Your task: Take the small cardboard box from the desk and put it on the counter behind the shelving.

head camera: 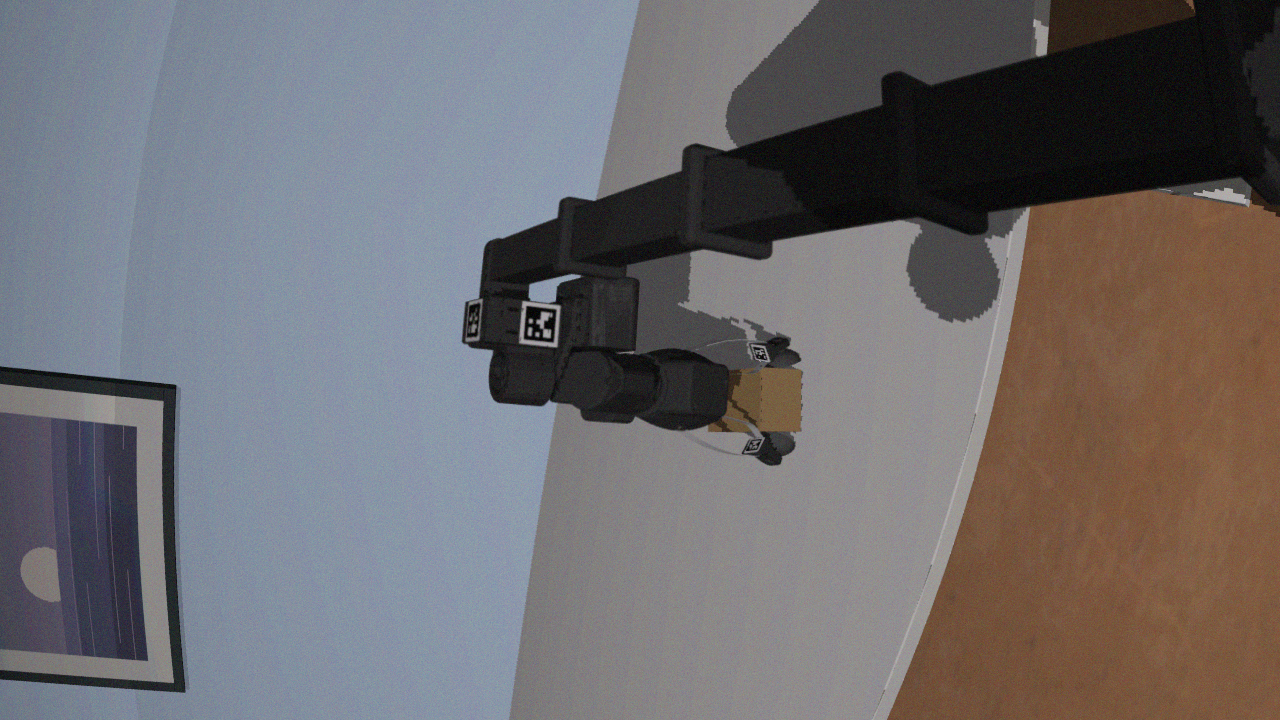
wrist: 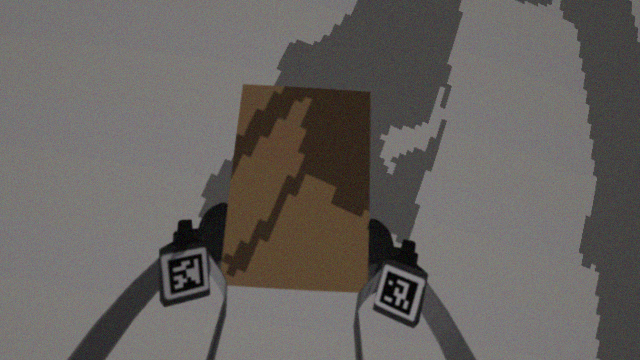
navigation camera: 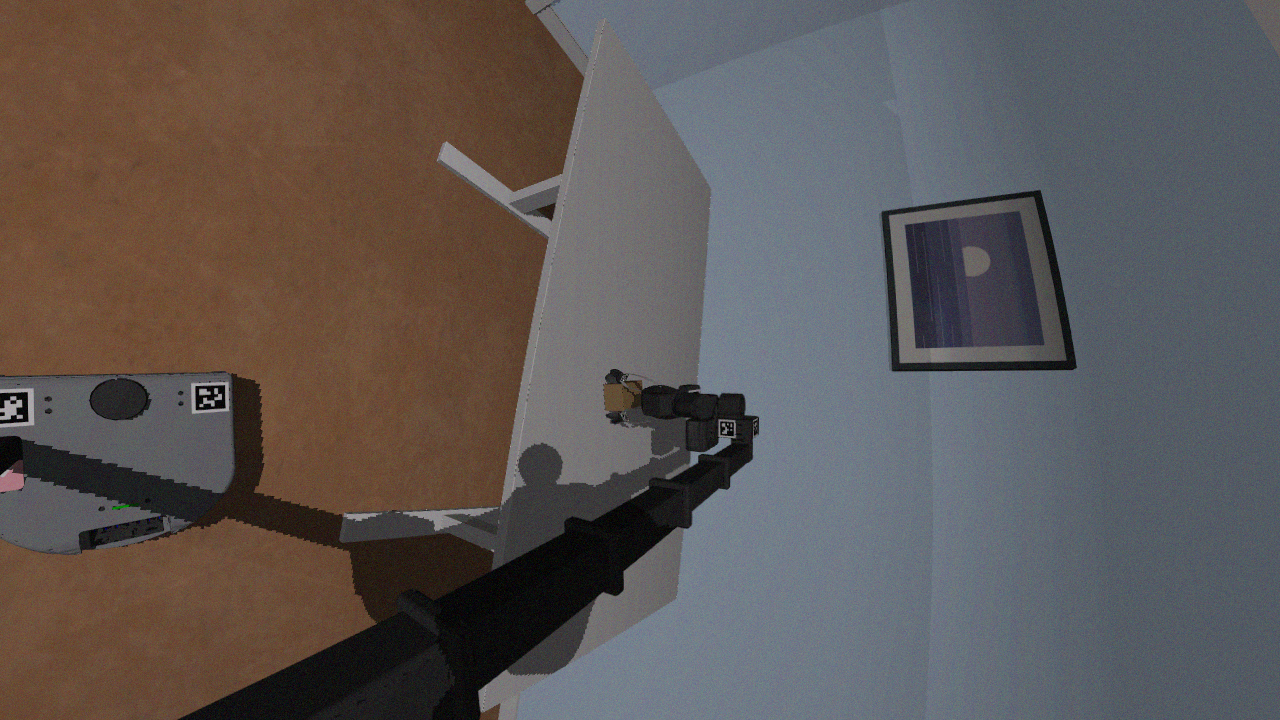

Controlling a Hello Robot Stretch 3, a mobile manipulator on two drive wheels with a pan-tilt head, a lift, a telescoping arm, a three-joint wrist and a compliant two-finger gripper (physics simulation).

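Seen in the pictures: gripper, fingertip midpoint: (head camera: 787, 403) (wrist: 296, 237) (navigation camera: 609, 395); robot's base at its link origin: (navigation camera: 120, 397).
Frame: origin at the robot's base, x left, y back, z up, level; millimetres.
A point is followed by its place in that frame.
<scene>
The small cardboard box (head camera: 781, 399) @(z 748, x -717, y 22 mm) (navigation camera: 619, 396) @(z 764, x -717, y 18 mm) (wrist: 300, 200) @(z 773, x -754, y 19 mm) is a plain brown block at the white desk (head camera: 716, 573) @(z 720, x -838, y -172 mm) (navigation camera: 626, 223) @(z 720, x -824, y -413 mm) (wrist: 100, 100) @(z 720, x -811, y -117 mm). My gripper (head camera: 776, 402) @(z 721, x -740, y 19 mm) (navigation camera: 615, 396) @(z 721, x -740, y 19 mm) (wrist: 296, 237) @(z 721, x -740, y 19 mm) points down over the desk and is shut on the box, with one fingertip pressed against each side. In the wrist view the box lies slightly turned between the fingertips. Whether its underside touches the desk cannot be told. The counter and the shelving do not show in these views.
The dark telescoping arm (head camera: 805, 170) @(z 1066, x -315, y 103 mm) (navigation camera: 554, 591) @(z 1067, x -185, y 96 mm) reaches across the desk. A blue wall (head camera: 358, 268) @(z 1053, x -1271, y 172 mm) (navigation camera: 805, 295) @(z 1073, x -1400, y -277 mm) with a framed picture (head camera: 174, 537) @(z 1330, x -1370, y -254 mm) (navigation camera: 895, 295) @(z 1348, x -1368, y -250 mm) stands behind the desk. The robot's grey base (navigation camera: 179, 447) @(z 160, x -79, y 95 mm) is on the brown floor (head camera: 1118, 447) @(z 0, x -694, y -20 mm) (navigation camera: 313, 268) @(z 1, x -364, y -325 mm), near the desk's white legs (navigation camera: 492, 183).
</scene>
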